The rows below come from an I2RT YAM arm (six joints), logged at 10 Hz.
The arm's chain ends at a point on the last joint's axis. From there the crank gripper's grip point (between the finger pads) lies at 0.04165 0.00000 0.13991 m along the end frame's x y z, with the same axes.
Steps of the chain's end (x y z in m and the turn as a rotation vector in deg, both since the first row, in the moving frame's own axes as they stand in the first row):
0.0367 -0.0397 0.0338 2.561 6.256 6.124
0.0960 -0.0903 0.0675 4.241 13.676 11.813
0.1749 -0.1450 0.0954 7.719 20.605 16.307
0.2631 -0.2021 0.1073 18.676 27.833 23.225
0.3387 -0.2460 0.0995 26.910 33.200 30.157
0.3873 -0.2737 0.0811 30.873 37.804 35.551
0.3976 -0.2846 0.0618 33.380 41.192 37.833
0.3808 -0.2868 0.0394 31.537 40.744 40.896
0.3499 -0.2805 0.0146 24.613 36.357 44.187
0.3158 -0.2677 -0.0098 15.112 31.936 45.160
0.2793 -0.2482 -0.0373 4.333 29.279 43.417
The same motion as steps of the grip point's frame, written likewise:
0.0518 -0.0406 0.0284 2.561 6.256 6.124
0.1278 -0.0883 0.0537 4.241 13.676 11.813
0.2217 -0.1437 0.0716 7.719 20.605 16.307
0.3263 -0.2121 0.0684 18.676 27.833 23.225
0.4132 -0.2588 0.0471 26.910 33.200 30.157
0.4692 -0.2817 0.0185 30.873 37.804 35.551
0.4842 -0.2901 -0.0086 33.380 41.192 37.833
0.4655 -0.2853 -0.0274 31.537 40.744 40.896
0.4244 -0.2672 -0.0379 24.613 36.357 44.187
0.3769 -0.2401 -0.0498 15.112 31.936 45.160
0.3287 -0.2040 -0.0720 4.333 29.279 43.417

